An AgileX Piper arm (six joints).
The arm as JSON. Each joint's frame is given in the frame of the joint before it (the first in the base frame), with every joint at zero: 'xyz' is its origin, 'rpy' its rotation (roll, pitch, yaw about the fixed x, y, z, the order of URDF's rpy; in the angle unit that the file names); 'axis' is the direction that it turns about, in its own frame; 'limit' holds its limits. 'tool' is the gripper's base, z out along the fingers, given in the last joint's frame.
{
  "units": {
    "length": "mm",
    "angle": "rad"
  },
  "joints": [
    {
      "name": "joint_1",
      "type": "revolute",
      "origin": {
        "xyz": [
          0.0,
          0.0,
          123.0
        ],
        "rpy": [
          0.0,
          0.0,
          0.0
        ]
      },
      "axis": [
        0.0,
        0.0,
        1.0
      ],
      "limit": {
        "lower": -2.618,
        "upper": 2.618
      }
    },
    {
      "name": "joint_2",
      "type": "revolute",
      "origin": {
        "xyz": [
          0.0,
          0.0,
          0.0
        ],
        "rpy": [
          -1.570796,
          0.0,
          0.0
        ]
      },
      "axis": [
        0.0,
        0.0,
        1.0
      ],
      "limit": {
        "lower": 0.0,
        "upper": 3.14
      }
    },
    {
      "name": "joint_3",
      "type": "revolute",
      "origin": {
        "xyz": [
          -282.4,
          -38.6,
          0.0
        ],
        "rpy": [
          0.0,
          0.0,
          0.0
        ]
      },
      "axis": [
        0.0,
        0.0,
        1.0
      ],
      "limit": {
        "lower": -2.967,
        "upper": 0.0
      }
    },
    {
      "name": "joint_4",
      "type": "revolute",
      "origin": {
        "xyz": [
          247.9,
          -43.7,
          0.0
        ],
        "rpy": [
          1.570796,
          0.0,
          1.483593
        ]
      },
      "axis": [
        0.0,
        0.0,
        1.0
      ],
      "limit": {
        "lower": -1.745,
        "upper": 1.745
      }
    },
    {
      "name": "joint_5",
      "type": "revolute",
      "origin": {
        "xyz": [
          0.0,
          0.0,
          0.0
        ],
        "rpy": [
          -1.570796,
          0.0,
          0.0
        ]
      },
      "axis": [
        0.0,
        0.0,
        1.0
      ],
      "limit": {
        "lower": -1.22,
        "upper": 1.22
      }
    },
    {
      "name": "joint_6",
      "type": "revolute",
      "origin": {
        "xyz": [
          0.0,
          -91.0,
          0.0
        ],
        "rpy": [
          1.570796,
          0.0,
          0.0
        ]
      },
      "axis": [
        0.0,
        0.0,
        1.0
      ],
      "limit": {
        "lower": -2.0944,
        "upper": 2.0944
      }
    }
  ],
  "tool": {
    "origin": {
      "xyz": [
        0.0,
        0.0,
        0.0
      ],
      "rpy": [
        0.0,
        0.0,
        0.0
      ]
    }
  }
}
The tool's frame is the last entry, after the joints.
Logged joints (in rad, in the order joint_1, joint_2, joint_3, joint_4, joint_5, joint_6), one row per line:
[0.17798 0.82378 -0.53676 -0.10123 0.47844 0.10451]
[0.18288 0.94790 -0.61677 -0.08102 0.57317 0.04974]
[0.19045 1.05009 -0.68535 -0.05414 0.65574 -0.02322]
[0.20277 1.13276 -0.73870 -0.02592 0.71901 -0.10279]
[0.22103 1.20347 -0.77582 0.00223 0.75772 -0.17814]
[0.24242 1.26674 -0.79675 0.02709 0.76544 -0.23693]
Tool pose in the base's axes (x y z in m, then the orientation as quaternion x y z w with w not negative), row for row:
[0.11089 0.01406 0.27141 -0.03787 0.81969 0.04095 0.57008]
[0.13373 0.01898 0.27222 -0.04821 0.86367 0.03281 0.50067]
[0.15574 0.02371 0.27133 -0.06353 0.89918 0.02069 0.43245]
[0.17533 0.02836 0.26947 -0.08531 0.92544 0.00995 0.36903]
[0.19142 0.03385 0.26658 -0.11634 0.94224 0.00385 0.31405]
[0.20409 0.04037 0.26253 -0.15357 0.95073 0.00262 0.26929]
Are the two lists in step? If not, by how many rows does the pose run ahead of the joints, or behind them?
The pose runs 2 rows behind the joints: the pose in row i belongs to the joints in row i - 2.
